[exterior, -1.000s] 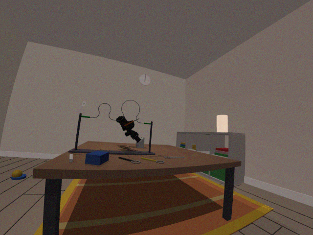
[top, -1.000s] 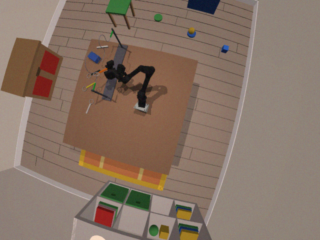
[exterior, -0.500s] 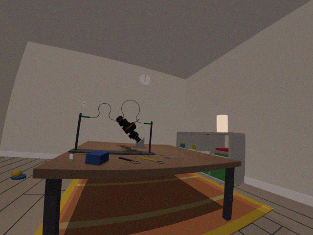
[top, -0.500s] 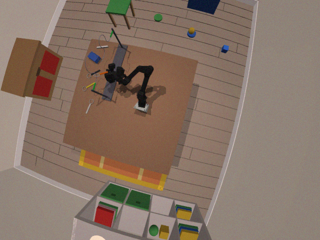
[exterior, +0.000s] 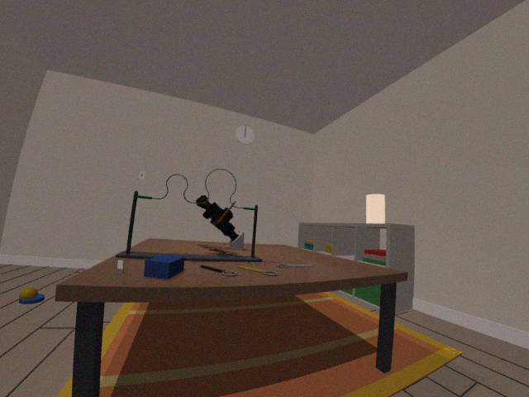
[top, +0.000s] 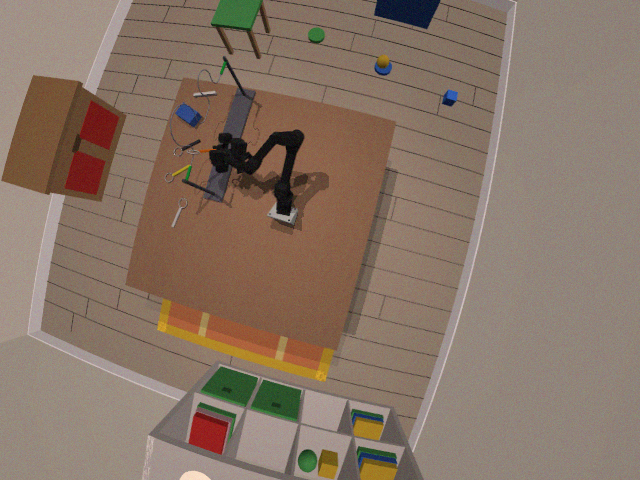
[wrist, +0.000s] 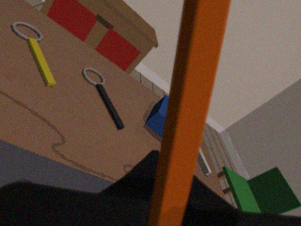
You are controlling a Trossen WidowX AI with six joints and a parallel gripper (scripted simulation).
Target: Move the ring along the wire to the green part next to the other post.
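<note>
Now: the ring with orange handle 8 cm above my gripper tip and 6 cm to the left of it. Round my gripper tip: black-handled ring (28 cm ahead, 16 cm below, 2 cm to the right); then yellow-handled ring (29 cm ahead, 16 cm below, 14 cm to the left); then blue box (29 cm ahead, 21 cm to the right, 14 cm below).
</note>
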